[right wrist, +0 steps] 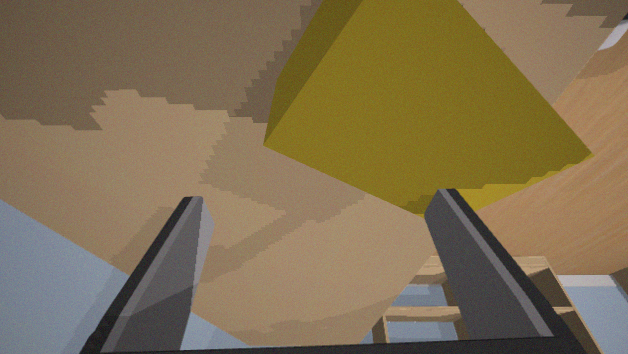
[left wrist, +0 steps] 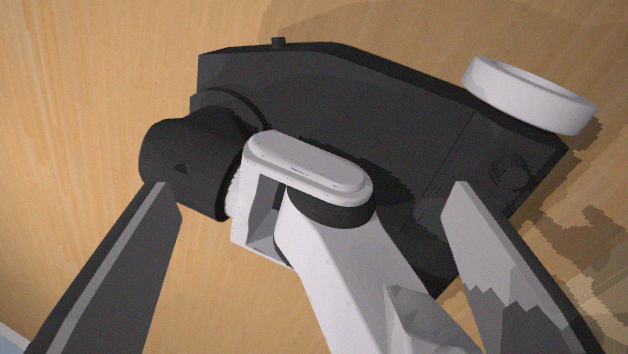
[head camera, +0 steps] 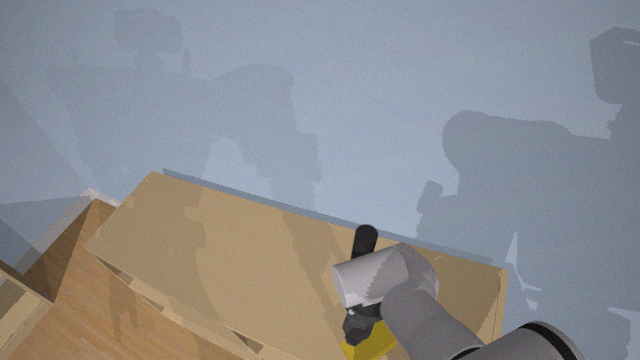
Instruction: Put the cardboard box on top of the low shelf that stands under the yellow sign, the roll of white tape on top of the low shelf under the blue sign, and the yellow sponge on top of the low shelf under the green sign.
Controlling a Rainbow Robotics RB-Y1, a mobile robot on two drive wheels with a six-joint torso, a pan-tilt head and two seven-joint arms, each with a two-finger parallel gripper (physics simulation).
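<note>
The yellow sponge rests on the wooden top of a low shelf. In the head view, my right arm and gripper hide part of it. My right gripper is open and empty, close to the sponge. In the right wrist view the sponge lies beyond the fingertips, offset to the right, and the right-hand finger overlaps its near corner. My left gripper is open and empty, over the robot's own dark base. The cardboard box, white tape and coloured signs do not show.
A blue-grey wall stands behind the shelf. Another wooden shelf unit shows at the lower left; an open-framed unit shows in the right wrist view. The robot's base and white wheel stand on the wooden floor.
</note>
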